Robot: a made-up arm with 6 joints.
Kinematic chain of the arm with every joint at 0, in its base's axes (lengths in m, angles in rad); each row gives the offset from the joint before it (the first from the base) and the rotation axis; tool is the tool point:
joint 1: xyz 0 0 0.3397 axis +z
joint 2: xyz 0 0 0 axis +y
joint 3: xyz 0 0 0.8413 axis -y
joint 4: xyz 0 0 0 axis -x
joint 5: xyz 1.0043 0 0 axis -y
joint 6: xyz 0 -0.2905 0 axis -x
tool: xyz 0 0 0
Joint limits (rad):
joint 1: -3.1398..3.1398
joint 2: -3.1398..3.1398
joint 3: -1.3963..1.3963
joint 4: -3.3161..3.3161
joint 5: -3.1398..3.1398
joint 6: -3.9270..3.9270
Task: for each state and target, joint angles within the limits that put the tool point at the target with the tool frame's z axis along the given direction. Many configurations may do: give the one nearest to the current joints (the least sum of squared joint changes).
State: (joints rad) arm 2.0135 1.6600 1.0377 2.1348 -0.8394 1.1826
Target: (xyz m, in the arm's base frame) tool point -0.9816 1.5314 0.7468 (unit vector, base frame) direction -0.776 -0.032 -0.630
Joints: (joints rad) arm 2.1398 1.1771 0.9763 1.5770 -0.6466 0.5647
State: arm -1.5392 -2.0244 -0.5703 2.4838 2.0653 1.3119
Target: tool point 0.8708 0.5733 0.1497 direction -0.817 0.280 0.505
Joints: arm -2.3255 -2.8878 -0.5664 2.5528 2.0496 1.7139
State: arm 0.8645 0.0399 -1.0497 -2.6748 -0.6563 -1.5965
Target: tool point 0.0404 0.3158 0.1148 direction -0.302 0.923 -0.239
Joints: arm 0.3270 0.4638 -1.3947 -3.3161 -1.1849 -1.3242
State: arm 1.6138 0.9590 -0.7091 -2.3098 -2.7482 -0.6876
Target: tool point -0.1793 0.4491 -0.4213 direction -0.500 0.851 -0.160
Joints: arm 1.4943 1.3468 -0.4168 -2.3944 -3.1398 0.1484
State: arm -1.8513 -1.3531 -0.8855 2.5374 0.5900 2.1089
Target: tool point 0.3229 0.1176 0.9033 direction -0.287 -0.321 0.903
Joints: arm -1.8163 -1.8496 -0.9959 2.9404 1.2206 3.0061
